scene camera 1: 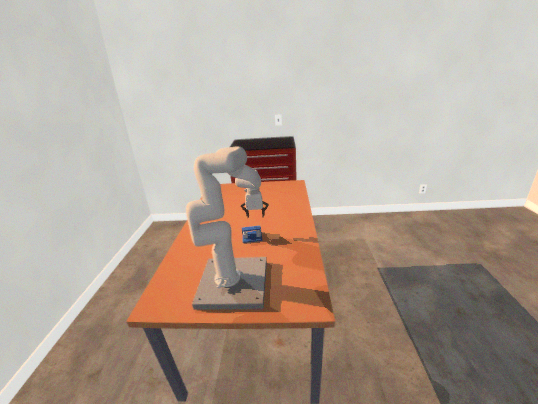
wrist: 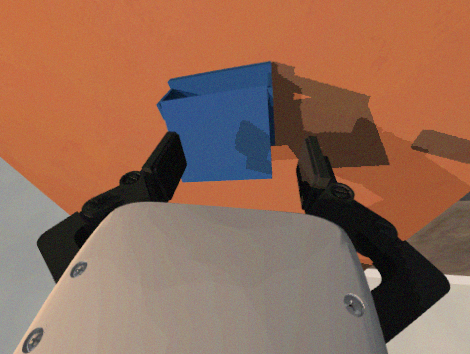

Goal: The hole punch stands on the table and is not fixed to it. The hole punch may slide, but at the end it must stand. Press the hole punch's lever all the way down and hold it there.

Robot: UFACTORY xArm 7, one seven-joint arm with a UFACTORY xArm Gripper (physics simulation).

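Seen in the pictures: gripper, fingertip midpoint: (scene camera 1: 255, 216) (wrist: 239, 150); arm's base, link origin: (scene camera 1: 227, 277).
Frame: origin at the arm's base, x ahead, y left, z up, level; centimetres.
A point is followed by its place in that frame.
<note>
A small blue hole punch (scene camera 1: 251, 234) {x 41.9, y -2.9, z -2.4 cm} (wrist: 220, 132) {x 41.5, y -3.8, z 3.0 cm} stands on the orange table, in front of the robot's base in the scene view. In the wrist view its broad flat blue lever face points toward the camera, with a gap showing at its upper left edge. My gripper (scene camera 1: 256, 216) {x 44.2, y -6.2, z 9.0 cm} (wrist: 239, 150) {x 44.2, y -6.2, z 9.0 cm} is open and empty, fingers pointing down. It hangs above the table, apart from the hole punch in the scene view. In the wrist view the near part of the hole punch shows between and beyond the fingertips. The underside of the lever is hidden in the wrist view.
The orange table (scene camera 1: 165, 295) {x -11.1, y 28.7, z -3.6 cm} (wrist: 90, 45) {x 46.9, y 12.6, z -3.6 cm} carries the grey base plate (scene camera 1: 205, 295) {x -12.0, y 7.2, z -0.3 cm} of the arm near its front edge. A red drawer cabinet (scene camera 1: 272, 161) stands behind the table. A dark mat (scene camera 1: 465, 320) lies on the floor at the right. Shadows fall right of the hole punch.
</note>
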